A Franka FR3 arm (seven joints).
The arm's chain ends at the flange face. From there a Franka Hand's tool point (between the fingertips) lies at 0.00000 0.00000 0.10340 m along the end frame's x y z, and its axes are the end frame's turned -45 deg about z.
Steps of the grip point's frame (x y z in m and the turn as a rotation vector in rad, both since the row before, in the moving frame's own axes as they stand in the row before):
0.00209, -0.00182, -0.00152, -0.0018, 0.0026, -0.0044
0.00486, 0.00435, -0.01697, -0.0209, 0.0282, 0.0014
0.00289, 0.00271, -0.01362, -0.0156, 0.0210, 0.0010
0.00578, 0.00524, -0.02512, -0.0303, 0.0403, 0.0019
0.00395, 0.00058, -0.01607, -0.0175, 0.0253, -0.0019
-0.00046, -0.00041, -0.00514, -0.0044, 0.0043, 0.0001
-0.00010, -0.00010, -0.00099, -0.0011, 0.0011, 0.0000
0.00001, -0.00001, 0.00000, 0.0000, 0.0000, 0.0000
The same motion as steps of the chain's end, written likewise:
-0.00013, -0.00271, -0.00152, 0.0006, 0.0031, -0.0044
0.00292, 0.00017, -0.01691, 0.0052, 0.0347, 0.0014
0.00128, 0.00027, -0.01358, 0.0038, 0.0259, 0.0010
0.00263, 0.00034, -0.02499, 0.0071, 0.0499, 0.0019
0.00007, -0.00181, -0.01602, 0.0055, 0.0303, -0.0019
-0.00125, 0.00003, -0.00514, -0.0001, 0.0062, 0.0001
-0.00030, 0.00000, -0.00099, 0.0000, 0.0016, 0.0000
0.00000, -0.00001, 0.00000, 0.0000, 0.0000, 0.0000

